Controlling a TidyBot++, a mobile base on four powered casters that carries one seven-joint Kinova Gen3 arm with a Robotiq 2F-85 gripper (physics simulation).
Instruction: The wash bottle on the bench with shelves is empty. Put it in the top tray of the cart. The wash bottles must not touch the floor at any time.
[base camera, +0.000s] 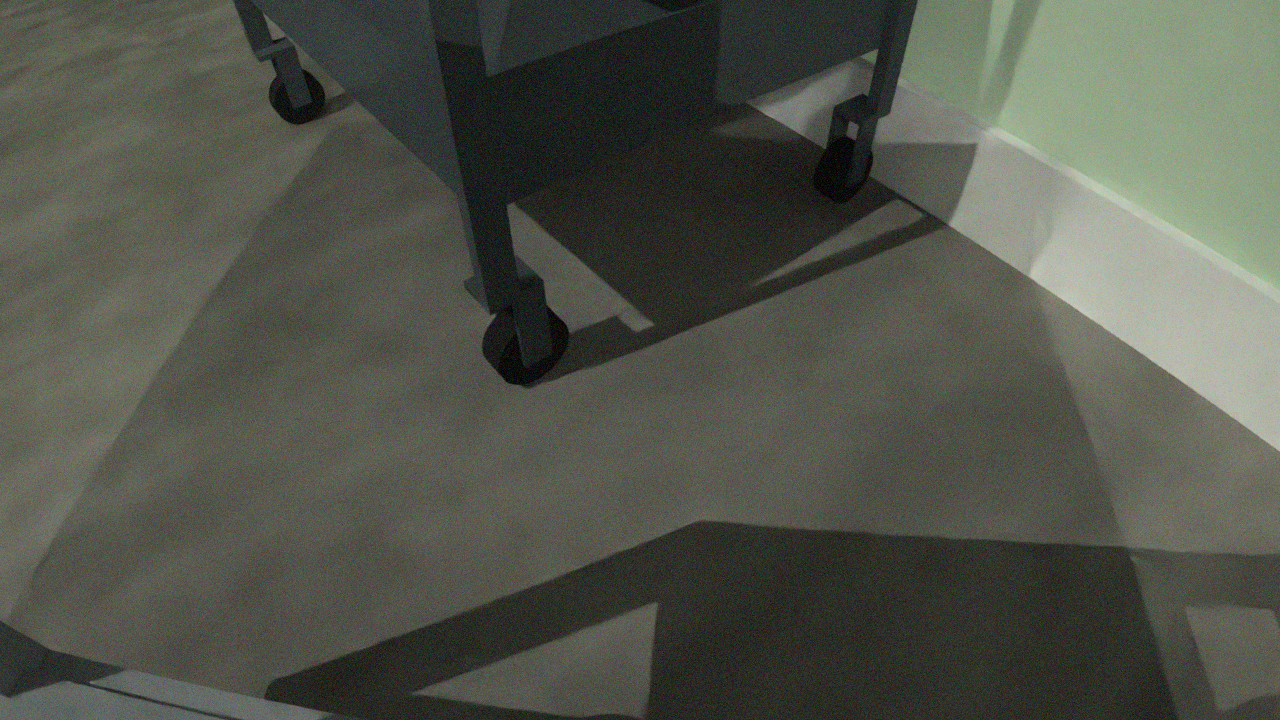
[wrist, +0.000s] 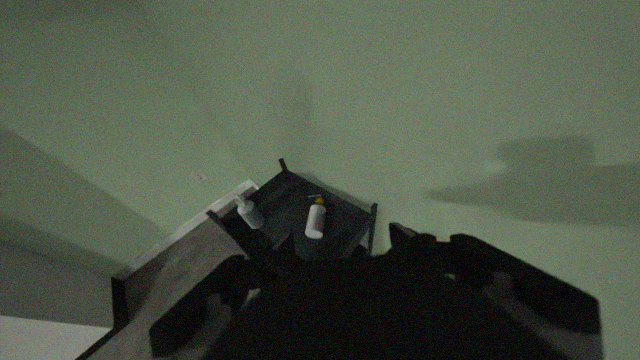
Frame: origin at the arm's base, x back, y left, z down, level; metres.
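Where they show: gripper, fingertip midpoint: (wrist: 341, 238).
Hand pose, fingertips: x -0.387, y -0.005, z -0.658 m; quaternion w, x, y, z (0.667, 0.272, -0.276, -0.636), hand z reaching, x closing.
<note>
After its pixels a point has its place.
The dark grey cart (base camera: 375, 80) @[z 0.233, x -0.459, y 0.197 m] (wrist: 285, 197) @[z -0.267, x -0.802, y 0.198 m] stands by the wall; its top tray shows in the wrist view. A white wash bottle with a yellow cap (wrist: 315, 220) @[z -0.326, x -0.627, y 0.065 m] lies in that tray, its base towards the wrist camera. A wash bottle with a pale cap (wrist: 251, 216) @[z -0.342, x -0.671, y 0.287 m] is near the tray's left side and looks upright. My gripper (wrist: 341, 238) @[z -0.658, x -0.387, y -0.005 m] is open and empty; its dark fingers reach up from the bottom of the wrist view, with the cart beyond them. The bench with shelves cannot be made out in either view.
The green wall (base camera: 1163, 116) @[z 0.246, x -0.512, y -0.274 m] (wrist: 400, 100) @[z -0.666, x -0.634, y -0.157 m] with a white baseboard (base camera: 1118, 277) @[z 0.354, x -0.483, y -0.284 m] runs behind and to the right of the cart. The cart's near caster (base camera: 526, 344) @[z 0.356, x -0.379, y 0.104 m] rests on the floor (base camera: 358, 447) @[z 0.396, x -0.321, y 0.201 m]. A pale surface (wrist: 45, 337) @[z 0.054, x -0.453, y 1.444 m] shows at the wrist view's lower left.
</note>
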